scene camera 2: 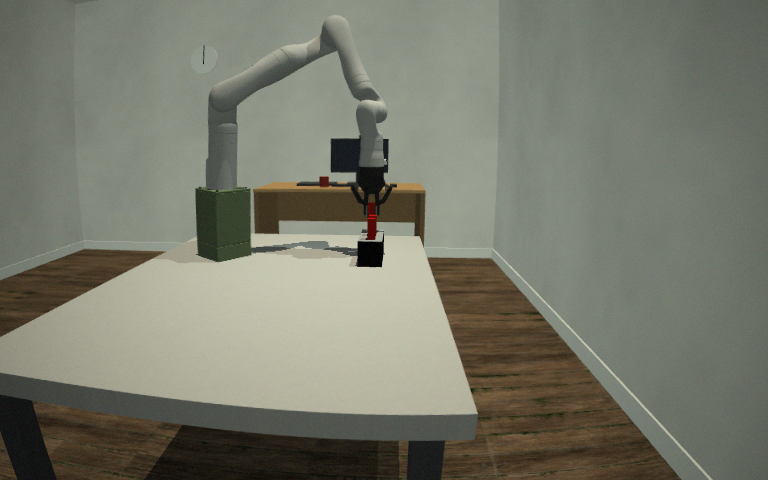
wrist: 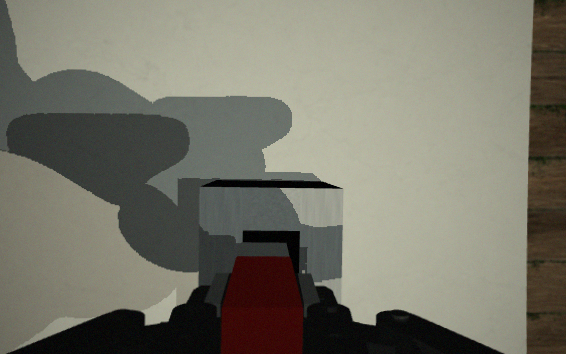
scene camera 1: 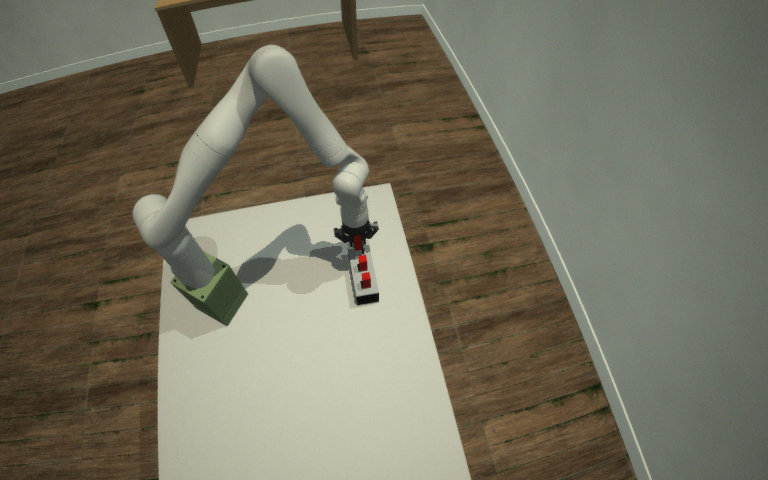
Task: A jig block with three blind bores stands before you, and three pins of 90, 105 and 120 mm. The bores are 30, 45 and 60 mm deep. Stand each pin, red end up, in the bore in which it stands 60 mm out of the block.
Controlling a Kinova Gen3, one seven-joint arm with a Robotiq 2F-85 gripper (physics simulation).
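Frame: origin at the arm's base, x right, y down, z ahead, level; millimetres.
Where they show: gripper, fingertip midpoint: (wrist: 263, 298) (scene camera 1: 357, 244); arm's base at its link origin: (scene camera 2: 222, 188) (scene camera 1: 199, 273).
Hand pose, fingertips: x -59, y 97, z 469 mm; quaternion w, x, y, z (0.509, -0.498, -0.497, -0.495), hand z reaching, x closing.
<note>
Things, the pixels of their centre, and the offset from my fingertips. Level surfaces: height alone.
- jig block at the middle of its body: (wrist: 268, 348) (scene camera 2: 371, 246) (scene camera 1: 362, 272) dx +55, dy +83, dz +3 mm
- third pin at the middle of its body: (wrist: 262, 295) (scene camera 1: 357, 244) (scene camera 2: 371, 217) dx -1, dy +1, dz +0 mm
- white table at its surface level: dy +121 mm
The jig block (scene camera 1: 367, 298) (scene camera 2: 370, 253) (wrist: 320, 207) stands near the table's right edge. Two pins (scene camera 1: 363, 262) (scene camera 1: 366, 280) stand red end up in its middle and near bores; in scene camera 2 the red of the standing pins (scene camera 2: 371, 227) overlaps. My gripper (scene camera 1: 357, 245) (scene camera 2: 371, 210) (wrist: 263, 298) is shut on the third pin (scene camera 1: 357, 241) (scene camera 2: 371, 206) (wrist: 262, 312), upright, red end up, over the block's far end. In the wrist view, the far bore (wrist: 271, 236) shows black behind and right of the pin's grey lower end. That end's height over the bore is unclear.
The green robot base (scene camera 1: 228, 294) (scene camera 2: 223, 223) stands on the white table (scene camera 1: 294, 384) (scene camera 2: 271, 328) to the left of the block. A brown desk (scene camera 2: 339, 203) with a monitor (scene camera 2: 344, 155) and a red cup (scene camera 2: 323, 181) is in the background.
</note>
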